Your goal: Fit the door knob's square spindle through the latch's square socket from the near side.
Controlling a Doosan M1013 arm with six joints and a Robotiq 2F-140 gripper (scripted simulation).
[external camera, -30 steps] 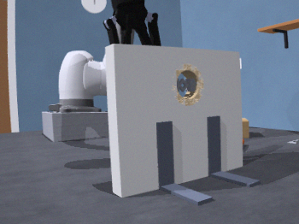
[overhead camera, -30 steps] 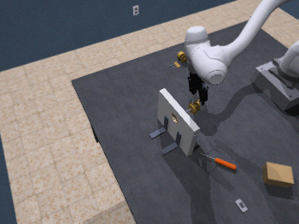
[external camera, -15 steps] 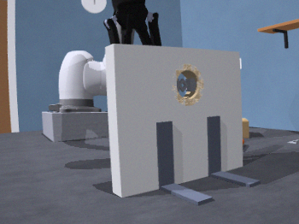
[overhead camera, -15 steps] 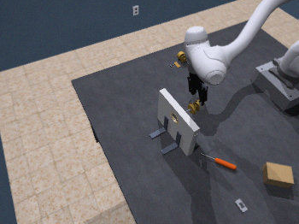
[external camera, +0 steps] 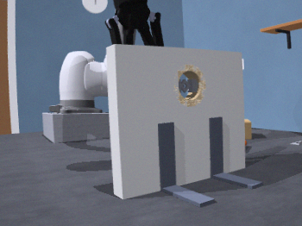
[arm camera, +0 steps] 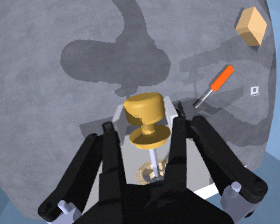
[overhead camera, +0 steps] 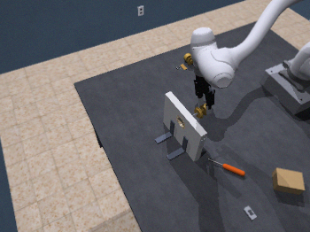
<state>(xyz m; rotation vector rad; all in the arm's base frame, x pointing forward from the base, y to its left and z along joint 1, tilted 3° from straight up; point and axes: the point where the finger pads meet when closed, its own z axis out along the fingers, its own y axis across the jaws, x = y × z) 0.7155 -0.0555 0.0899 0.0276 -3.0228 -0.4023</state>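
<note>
Now: hand 14 cm short of the white wooden panel, 6 cm above it and 1 cm to the right of it. From my hand the other things lie so: brass piece 48 cm to the right, 22 cm behind, 21 cm below; orange-handled screwdriver 26 cm to the left, 20 cm below, 3 cm ahead; cardboard box 48 cm to the left, 18 cm below, 17 cm behind.
</note>
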